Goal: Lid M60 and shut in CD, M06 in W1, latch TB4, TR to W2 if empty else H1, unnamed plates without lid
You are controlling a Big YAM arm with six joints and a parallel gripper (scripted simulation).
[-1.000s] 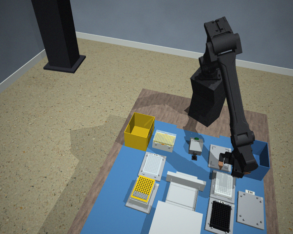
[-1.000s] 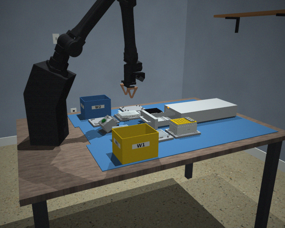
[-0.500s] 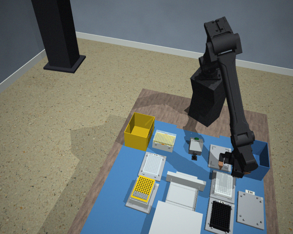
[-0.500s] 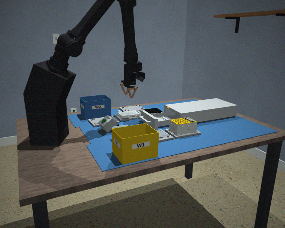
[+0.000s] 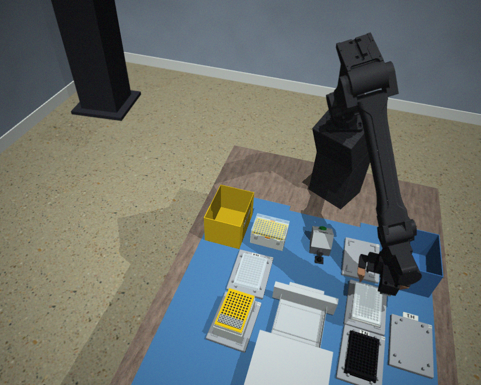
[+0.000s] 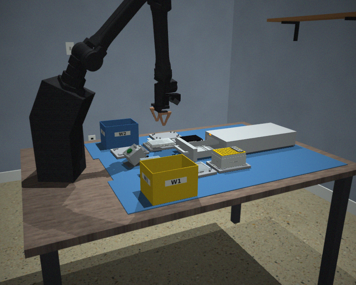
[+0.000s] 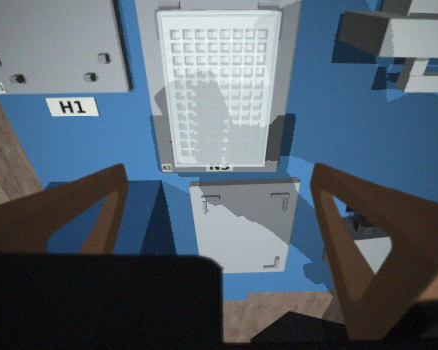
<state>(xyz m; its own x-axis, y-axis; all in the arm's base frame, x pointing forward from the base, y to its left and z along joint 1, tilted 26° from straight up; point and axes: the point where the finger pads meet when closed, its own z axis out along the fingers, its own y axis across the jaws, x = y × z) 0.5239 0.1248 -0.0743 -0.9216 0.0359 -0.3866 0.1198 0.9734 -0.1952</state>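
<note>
Right now my hand is 110 mm above the clear plate lid. The rest, counted from my hand: white assay plate (110 mm below); nest N3 (130 mm below); black plate (170 mm ahead, 110 mm below, 20 mm to the right).
</note>
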